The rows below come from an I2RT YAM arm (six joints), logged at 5 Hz.
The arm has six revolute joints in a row. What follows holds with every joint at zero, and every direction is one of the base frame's.
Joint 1 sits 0.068 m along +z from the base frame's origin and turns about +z.
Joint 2 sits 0.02 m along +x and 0.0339 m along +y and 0.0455 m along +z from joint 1 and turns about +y.
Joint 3 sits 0.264 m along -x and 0.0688 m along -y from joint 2 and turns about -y.
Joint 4 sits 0.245 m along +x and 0.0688 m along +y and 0.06 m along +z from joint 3 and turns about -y.
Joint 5 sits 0.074 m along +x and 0.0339 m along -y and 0.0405 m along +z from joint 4 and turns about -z.
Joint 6 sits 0.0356 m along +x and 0.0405 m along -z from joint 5 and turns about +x.
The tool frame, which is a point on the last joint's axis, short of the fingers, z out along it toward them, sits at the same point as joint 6; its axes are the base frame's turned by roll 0, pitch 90 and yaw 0 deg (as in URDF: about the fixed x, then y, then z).
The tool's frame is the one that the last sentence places.
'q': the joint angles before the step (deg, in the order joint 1, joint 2, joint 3, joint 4, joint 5, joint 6). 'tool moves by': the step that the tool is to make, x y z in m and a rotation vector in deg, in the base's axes. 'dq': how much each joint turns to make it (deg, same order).
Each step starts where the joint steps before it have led.
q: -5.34, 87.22, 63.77, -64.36, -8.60, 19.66
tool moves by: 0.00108, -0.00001, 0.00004, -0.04, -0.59, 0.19
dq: 0.02, 0.00, 0.00, 0.57, -0.02, -0.17
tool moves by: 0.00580, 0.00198, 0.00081, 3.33, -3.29, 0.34
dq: 0.06, 0.00, 0.00, 2.97, -3.63, -0.01
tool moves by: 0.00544, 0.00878, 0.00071, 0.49, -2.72, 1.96
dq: 1.86, 0.00, 0.00, 2.67, -0.70, -0.01
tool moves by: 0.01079, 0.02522, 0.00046, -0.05, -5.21, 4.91
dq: 5.25, 0.35, 0.00, 5.64, 0.04, 0.34
